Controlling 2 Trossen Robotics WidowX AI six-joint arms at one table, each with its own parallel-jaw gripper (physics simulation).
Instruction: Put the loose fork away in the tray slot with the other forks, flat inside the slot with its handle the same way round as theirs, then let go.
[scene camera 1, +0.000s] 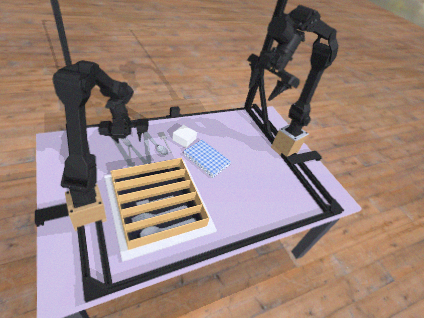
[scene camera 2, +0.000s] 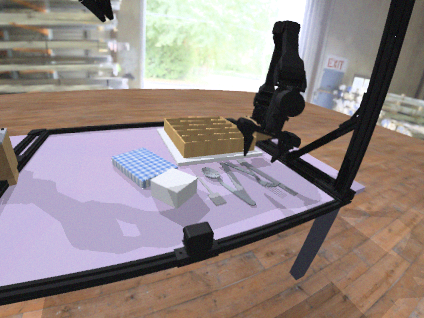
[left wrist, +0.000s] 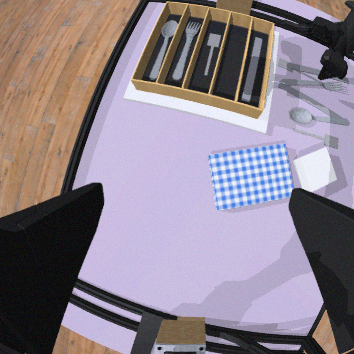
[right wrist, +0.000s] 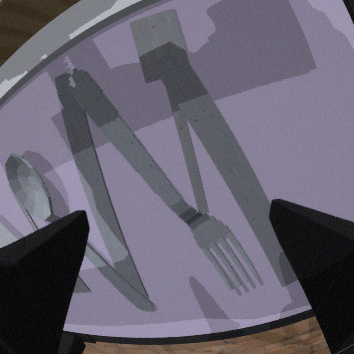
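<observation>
The loose grey fork (scene camera 2: 269, 183) (left wrist: 302, 84) (right wrist: 145, 159) lies on the table beside the tray; in the right wrist view its tines point to the lower right. The wooden tray (scene camera 1: 170, 234) (scene camera 2: 210, 146) (left wrist: 195, 96) has a fork (left wrist: 185, 52) in its second slot from the left in the left wrist view, tines toward the top. My right gripper (scene camera 1: 129, 139) (scene camera 2: 260, 157) (right wrist: 180, 215) is open and empty above the loose cutlery, the fork showing between its fingers from above. My left gripper (scene camera 2: 108, 19) (left wrist: 200, 195) is open and empty, high over the table.
A knife (right wrist: 95, 170), a spoon (scene camera 1: 161, 149) (left wrist: 301, 116) and a small spatula (left wrist: 330, 140) lie near the fork. Another square-headed utensil (right wrist: 157, 40) lies close beside it, its thin handle reaching the fork's neck. A white block (scene camera 1: 185, 136) and checked cloth (scene camera 1: 207, 158) lie beyond the spoon.
</observation>
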